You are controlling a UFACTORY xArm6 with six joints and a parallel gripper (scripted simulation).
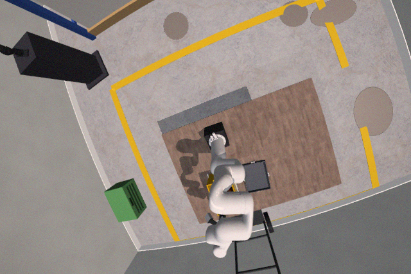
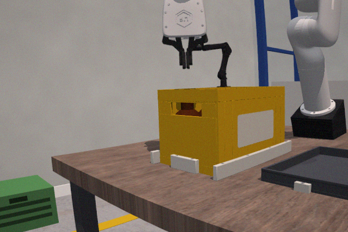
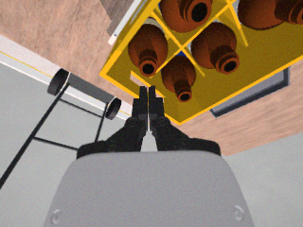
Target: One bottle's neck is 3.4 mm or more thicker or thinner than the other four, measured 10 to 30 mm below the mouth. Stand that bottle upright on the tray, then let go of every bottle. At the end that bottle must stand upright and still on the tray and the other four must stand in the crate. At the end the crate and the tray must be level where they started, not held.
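The yellow crate is 160 mm below my hand, 80 mm behind it and 60 mm to the left of it. From my hand the other things lie so: dark tray: 330 mm to the left, 230 mm below, 60 mm behind.
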